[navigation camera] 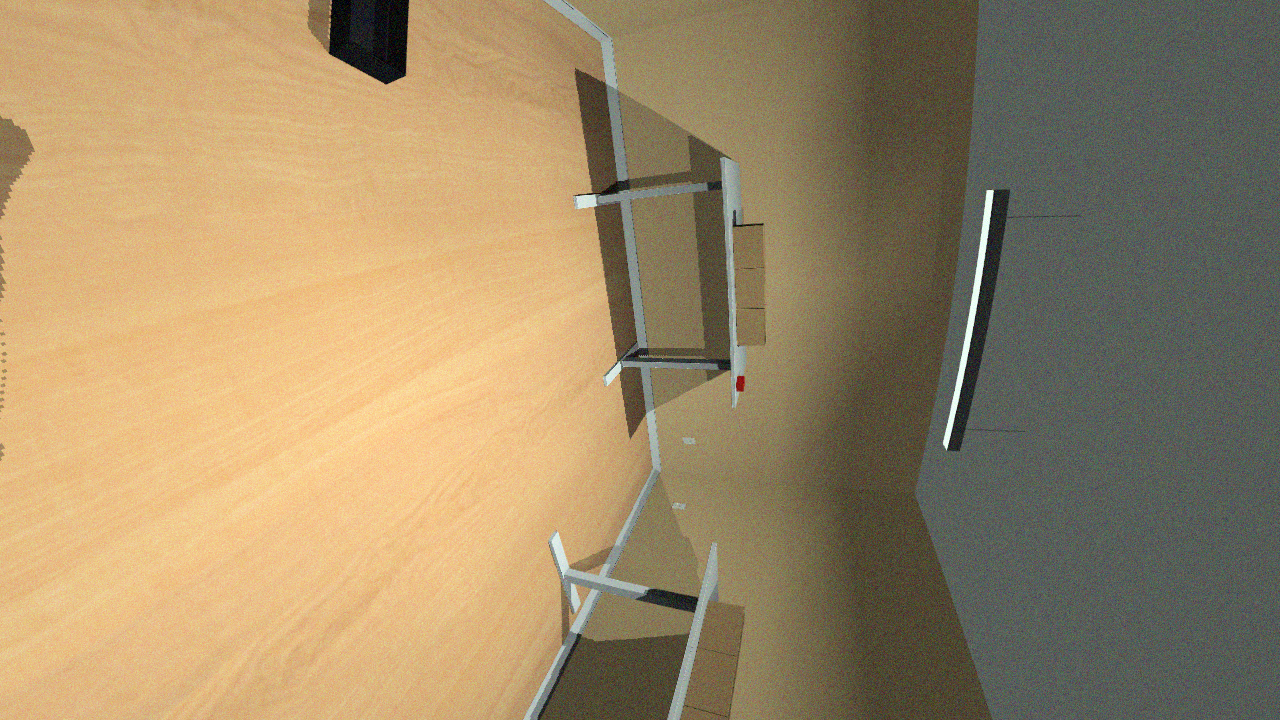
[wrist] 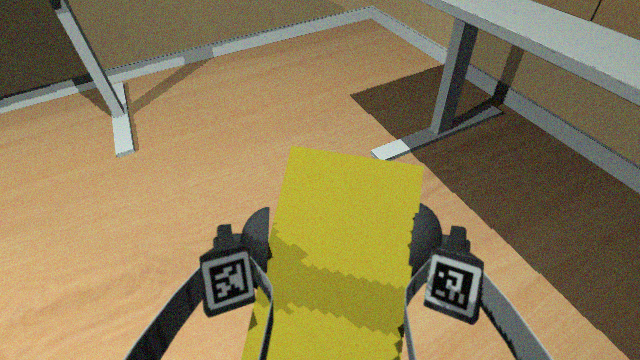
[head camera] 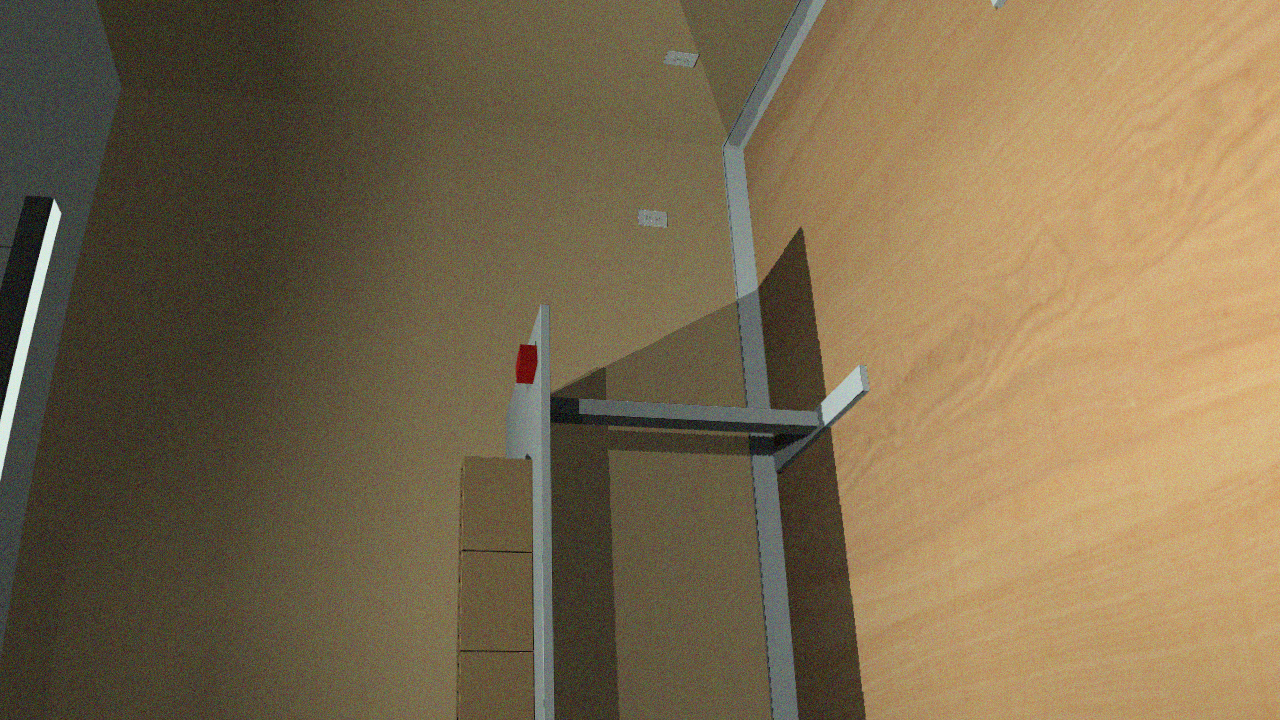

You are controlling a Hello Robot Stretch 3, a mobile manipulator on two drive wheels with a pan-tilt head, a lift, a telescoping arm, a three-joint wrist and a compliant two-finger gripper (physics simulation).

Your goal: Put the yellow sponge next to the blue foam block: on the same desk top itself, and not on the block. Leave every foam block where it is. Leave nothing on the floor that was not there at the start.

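Places are measured from the robot's base along level axes (x ahead, y left, z up), in millimetres.
Pixels of known places: gripper, fingertip midpoint: (wrist: pixel 340 233).
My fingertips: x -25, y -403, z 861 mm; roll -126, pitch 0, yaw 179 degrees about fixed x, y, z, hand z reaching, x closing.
Ahead of a thing's pixels: the offset from my fingertips to its top centre. Level surfaces: height alone.
My gripper (wrist: pixel 340 233) is shut on the yellow sponge {dz +45, dx +2, dy +21 mm} (wrist: pixel 345 200), with a fingertip pressed on each side, held above the wooden floor in the wrist view. A shadow band crosses the sponge. The blue foam block does not show in any view. A small red block (head camera: pixel 526 363) (navigation camera: pixel 740 384) sits near one end of a light grey desk (head camera: pixel 542 582) (navigation camera: pixel 729 268). A second desk {dz +88 mm} (navigation camera: pixel 707 582) stands past the room corner in the navigation view. Part of a desk top {dz -141 mm} (wrist: pixel 560 37) shows at the upper right of the wrist view.
Brown boxes (head camera: pixel 495 600) (navigation camera: pixel 749 286) stand in a row on the desk with the red block. More brown boxes (navigation camera: pixel 716 649) stand on the second desk. Desk feet (navigation camera: pixel 585 201) (wrist: pixel 124 135) reach out over the floor. A black open box {dz -761, dx +679, dy +1561 mm} (navigation camera: pixel 367 40) is on the floor in the navigation view.
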